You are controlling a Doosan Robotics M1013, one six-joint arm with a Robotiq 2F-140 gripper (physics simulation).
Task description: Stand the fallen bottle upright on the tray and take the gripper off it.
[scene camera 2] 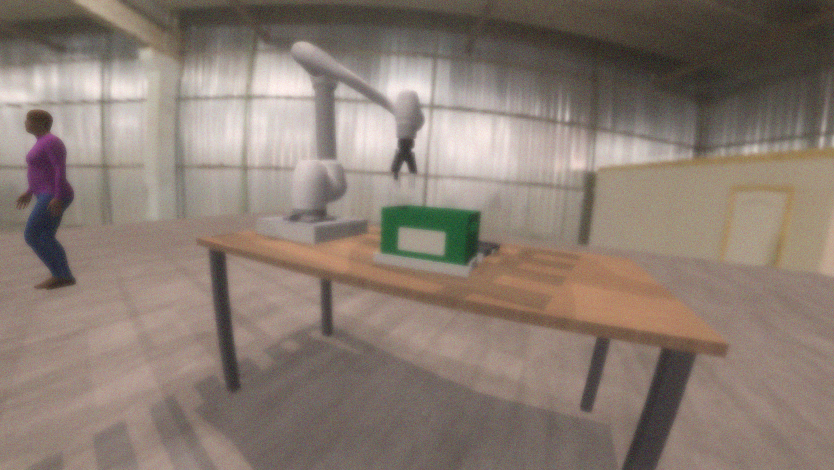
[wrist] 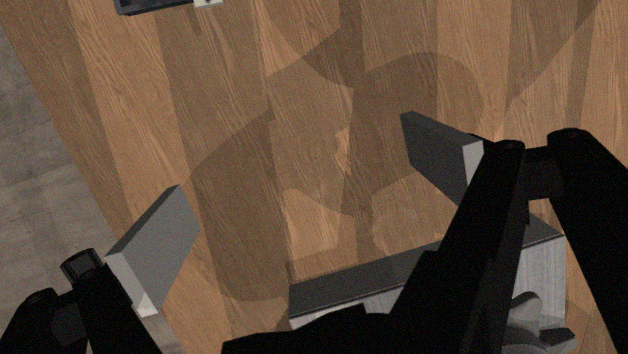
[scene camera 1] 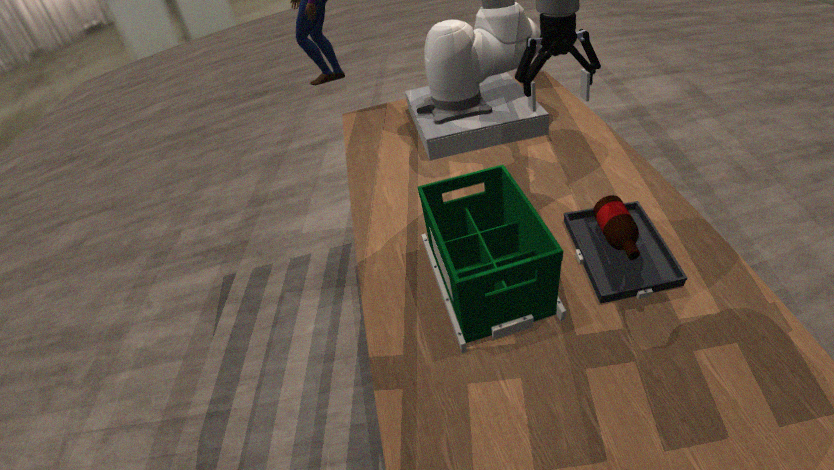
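Pixels of known places: gripper, fingertip midpoint: (scene camera 2: 404,188) (wrist: 295,173) (scene camera 1: 558,103); arm's base at its link origin: (scene camera 2: 309,220) (scene camera 1: 457,106).
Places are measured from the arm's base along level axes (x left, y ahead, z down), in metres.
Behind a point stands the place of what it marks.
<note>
A brown bottle (scene camera 1: 618,224) @(x 0.178, y 0.668, z -0.003 m) with a red label lies on its side on the dark grey tray (scene camera 1: 671,284) @(x 0.236, y 0.811, z 0.057 m) in scene camera 1. Its neck points toward the tray's near side and its base is by the far rim. In the wrist view a corner of the tray (wrist: 155,8) @(x 0.265, y 0.562, z 0.062 m) shows at the top edge; the bottle does not show there. In scene camera 2 the bottle is hidden behind the crate. My gripper (scene camera 1: 559,93) @(x 0.156, y 0.404, z -0.160 m) (scene camera 2: 403,182) @(x 0.156, y 0.404, z -0.160 m) (wrist: 295,173) @(x 0.156, y 0.404, z -0.160 m) is open and empty. It hangs high above the table between the robot base and the tray, apart from the bottle.
A green crate (scene camera 1: 508,309) @(x -0.111, y 0.788, z 0.008 m) (scene camera 2: 430,233) @(x -0.202, y 0.684, z -0.039 m) with dividers stands beside the tray, held by pale brackets. The arm's grey base block (scene camera 1: 487,140) @(x 0.044, y 0.163, z 0.047 m) (scene camera 2: 315,230) @(x -0.127, y 0.161, z 0.017 m) is at the table's far end. A person (scene camera 1: 318,40) (scene camera 2: 47,175) stands on the floor beyond the table.
</note>
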